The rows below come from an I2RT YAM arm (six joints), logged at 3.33 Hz.
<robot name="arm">
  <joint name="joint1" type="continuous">
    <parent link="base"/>
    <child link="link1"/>
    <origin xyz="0 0 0.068" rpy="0 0 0"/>
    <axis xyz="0 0 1"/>
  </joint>
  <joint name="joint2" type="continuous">
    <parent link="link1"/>
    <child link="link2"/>
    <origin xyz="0.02 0.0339 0.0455" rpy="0 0 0"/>
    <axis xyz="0 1 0"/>
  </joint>
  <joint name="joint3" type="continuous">
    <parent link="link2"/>
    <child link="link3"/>
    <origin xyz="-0.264 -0.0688 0" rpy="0 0 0"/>
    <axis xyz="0 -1 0"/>
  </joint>
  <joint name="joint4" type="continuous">
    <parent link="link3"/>
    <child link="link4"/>
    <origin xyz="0.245 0.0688 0.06" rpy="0 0 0"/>
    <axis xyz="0 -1 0"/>
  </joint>
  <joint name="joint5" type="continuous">
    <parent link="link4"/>
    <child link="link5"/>
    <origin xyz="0.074 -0.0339 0.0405" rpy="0 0 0"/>
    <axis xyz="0 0 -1"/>
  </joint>
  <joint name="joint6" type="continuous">
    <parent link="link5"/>
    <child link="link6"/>
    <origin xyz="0.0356 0 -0.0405" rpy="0 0 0"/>
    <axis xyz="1 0 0"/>
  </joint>
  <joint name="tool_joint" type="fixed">
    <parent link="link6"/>
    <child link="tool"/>
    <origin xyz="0 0 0" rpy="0 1.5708 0"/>
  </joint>
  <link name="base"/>
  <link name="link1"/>
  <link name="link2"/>
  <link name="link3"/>
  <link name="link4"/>
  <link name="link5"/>
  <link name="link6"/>
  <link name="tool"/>
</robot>
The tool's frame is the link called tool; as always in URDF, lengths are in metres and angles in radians. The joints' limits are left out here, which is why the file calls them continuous.
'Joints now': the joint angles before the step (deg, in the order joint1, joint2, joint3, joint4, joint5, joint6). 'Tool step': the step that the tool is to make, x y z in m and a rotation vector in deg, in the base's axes. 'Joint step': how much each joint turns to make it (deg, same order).
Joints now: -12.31, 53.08, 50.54, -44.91, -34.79, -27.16
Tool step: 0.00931, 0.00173, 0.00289, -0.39, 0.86, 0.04
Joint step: 1.32, 2.38, 1.75, 0.26, 1.27, 0.69
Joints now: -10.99, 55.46, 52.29, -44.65, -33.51, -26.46
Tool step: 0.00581, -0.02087, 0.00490, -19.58, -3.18, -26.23
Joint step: -0.26, -1.40, -1.13, 8.25, 31.64, 4.58
